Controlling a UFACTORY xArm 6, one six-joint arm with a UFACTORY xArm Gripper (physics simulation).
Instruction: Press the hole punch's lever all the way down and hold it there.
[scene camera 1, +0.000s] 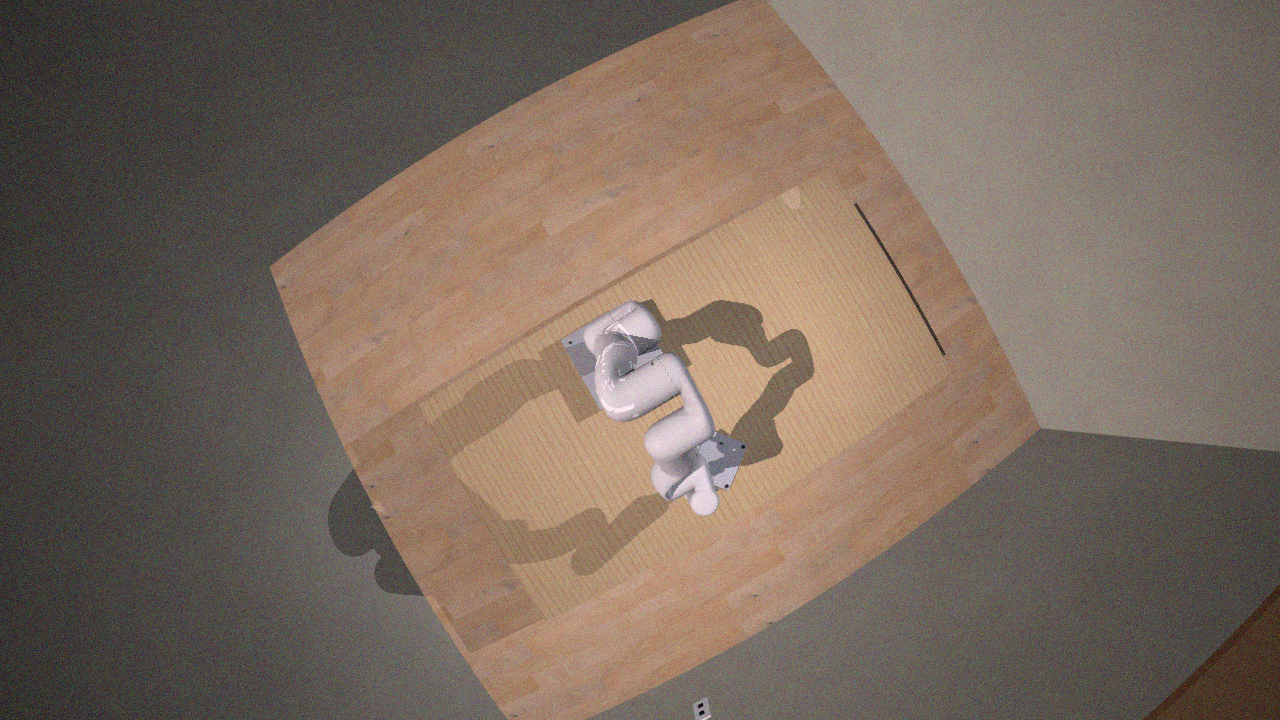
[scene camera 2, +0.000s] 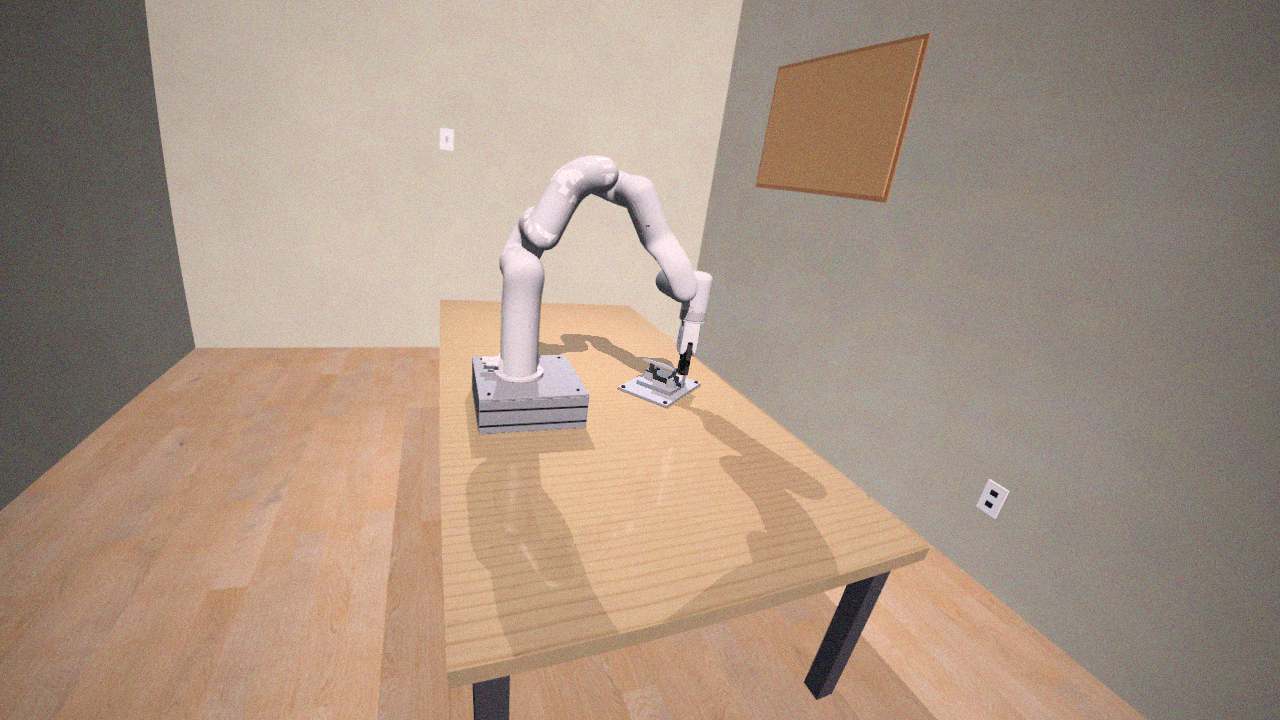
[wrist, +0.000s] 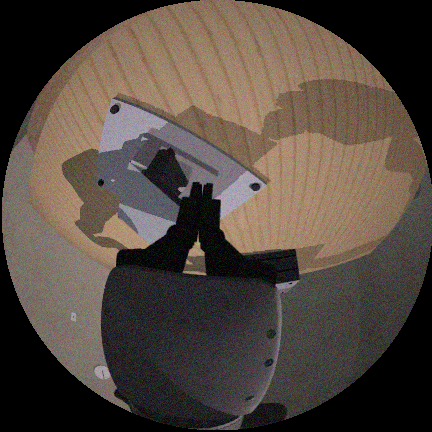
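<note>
The hole punch is a grey and black device on a light metal base plate with dark bolts at its corners. Its pale lever shows as a thin tilted strip, higher at its left end in scene camera 2. My gripper is shut and empty. Its fingertips are low at the right end of the punch in scene camera 2, and overlap the punch's near side in the wrist view. Contact and the lever's exact depth cannot be told. The arm hides most of the punch in scene camera 1.
The arm's grey base block stands on the wooden table, left of the punch in scene camera 2. The table's long edge lies beyond the punch, near the wall. Arm shadows cross the table and the base plate.
</note>
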